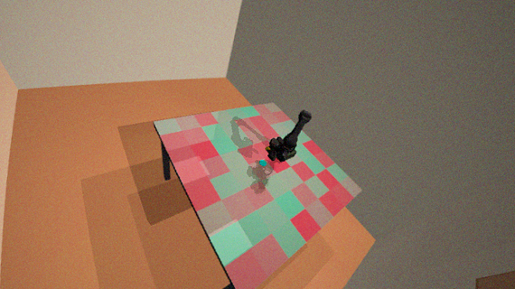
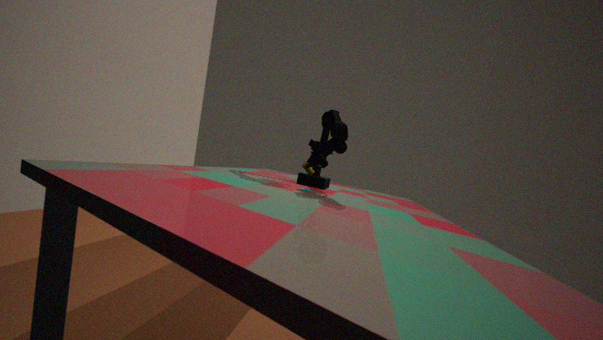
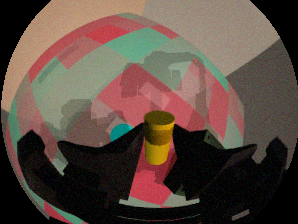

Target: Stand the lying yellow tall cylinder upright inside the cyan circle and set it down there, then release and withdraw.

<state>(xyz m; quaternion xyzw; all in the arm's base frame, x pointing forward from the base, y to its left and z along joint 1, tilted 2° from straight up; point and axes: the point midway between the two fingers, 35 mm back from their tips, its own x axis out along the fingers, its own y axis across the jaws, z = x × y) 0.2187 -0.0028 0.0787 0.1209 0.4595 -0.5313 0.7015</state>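
Now: gripper tip 30 mm short of the cyan circle, 30 mm to the right of it and 120 mm above it. Round my gripper tip: yellow tall cylinder: 10 mm behind, 10 mm to the left, 10 mm below.
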